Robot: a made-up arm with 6 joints.
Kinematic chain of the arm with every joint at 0, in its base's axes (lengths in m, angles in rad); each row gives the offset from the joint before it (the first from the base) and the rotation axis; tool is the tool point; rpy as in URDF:
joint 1: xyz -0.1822 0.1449 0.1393 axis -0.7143 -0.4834 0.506
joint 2: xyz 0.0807 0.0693 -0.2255 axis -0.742 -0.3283 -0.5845
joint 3: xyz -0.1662 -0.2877 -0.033 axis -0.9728 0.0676 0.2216
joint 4: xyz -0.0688 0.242 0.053 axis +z
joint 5: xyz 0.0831 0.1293 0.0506 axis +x
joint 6: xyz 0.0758 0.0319 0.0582 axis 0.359 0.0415 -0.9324
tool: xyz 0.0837 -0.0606 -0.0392 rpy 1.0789 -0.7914 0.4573
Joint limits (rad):
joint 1: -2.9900..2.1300
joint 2: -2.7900..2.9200
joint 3: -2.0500..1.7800
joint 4: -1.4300..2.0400
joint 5: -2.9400..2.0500
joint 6: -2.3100..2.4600
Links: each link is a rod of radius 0.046 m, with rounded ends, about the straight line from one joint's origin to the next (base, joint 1, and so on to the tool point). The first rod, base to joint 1, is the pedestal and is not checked.
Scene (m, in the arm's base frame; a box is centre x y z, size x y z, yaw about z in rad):
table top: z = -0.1
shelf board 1: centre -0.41 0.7 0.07 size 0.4 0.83 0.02 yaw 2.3
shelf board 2: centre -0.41 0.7 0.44 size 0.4 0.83 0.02 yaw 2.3
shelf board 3: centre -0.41 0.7 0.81 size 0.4 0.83 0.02 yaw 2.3
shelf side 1: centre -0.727 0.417 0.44 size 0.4 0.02 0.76 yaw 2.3
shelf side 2: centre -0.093 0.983 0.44 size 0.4 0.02 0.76 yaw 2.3
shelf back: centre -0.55 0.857 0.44 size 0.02 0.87 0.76 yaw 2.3
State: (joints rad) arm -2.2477 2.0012 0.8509 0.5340 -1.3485 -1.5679
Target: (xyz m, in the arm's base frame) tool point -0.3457 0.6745 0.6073
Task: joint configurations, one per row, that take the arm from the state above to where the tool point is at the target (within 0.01 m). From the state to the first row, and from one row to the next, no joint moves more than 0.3 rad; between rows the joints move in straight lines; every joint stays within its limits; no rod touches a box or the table.
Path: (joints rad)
1: -2.4783 2.0849 0.6931 0.2641 -1.4546 -1.5746
2: -2.7088 2.1686 0.5353 -0.0058 -1.5607 -1.5813
3: -2.8423 2.1439 0.7875 0.2569 -1.4929 -1.6126
4: -2.9758 2.1191 1.0396 0.5197 -1.4251 -1.6439
5: -2.6954 2.0252 1.1664 0.7260 -1.3168 -1.6122
6: -2.4151 1.9313 1.2932 0.9323 -1.2084 -1.5805

